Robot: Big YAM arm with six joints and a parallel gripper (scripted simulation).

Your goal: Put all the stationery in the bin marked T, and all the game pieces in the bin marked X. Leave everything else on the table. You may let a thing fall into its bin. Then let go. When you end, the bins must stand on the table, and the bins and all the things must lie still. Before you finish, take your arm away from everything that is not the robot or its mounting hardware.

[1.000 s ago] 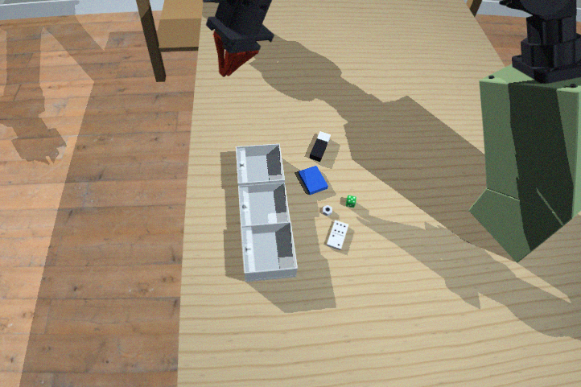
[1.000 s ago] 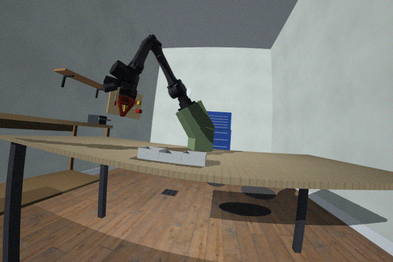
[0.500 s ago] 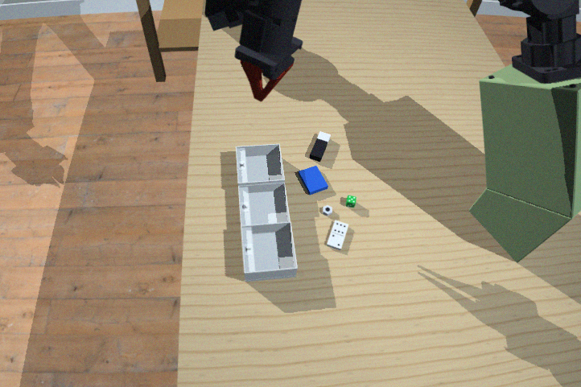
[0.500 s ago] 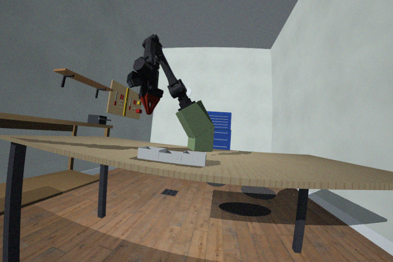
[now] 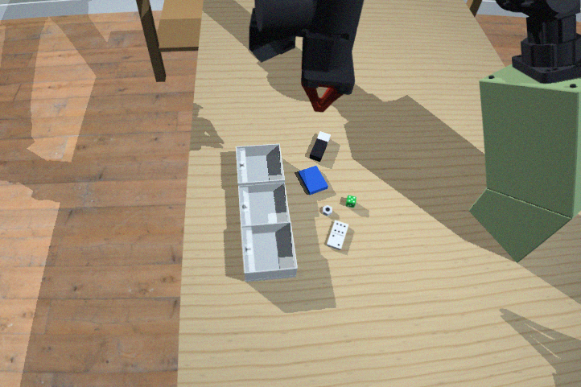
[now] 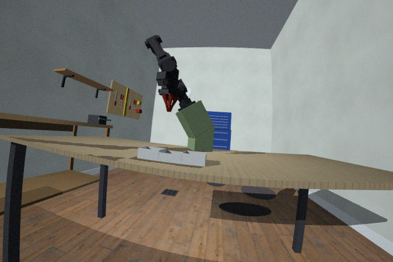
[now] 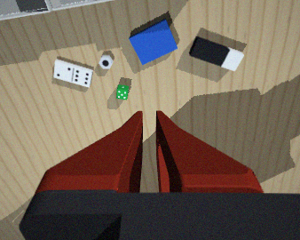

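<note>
Right now the grey bin tray is 8 cm ahead of my hand, 7 cm to the left of it and 19 cm below it. From my hand the other things lie so: hex nut 3 cm behind, 7 cm to the left, 20 cm below; flat blue block 1 cm behind, 20 cm below; green die 8 cm behind, 5 cm to the left, 20 cm below.
</note>
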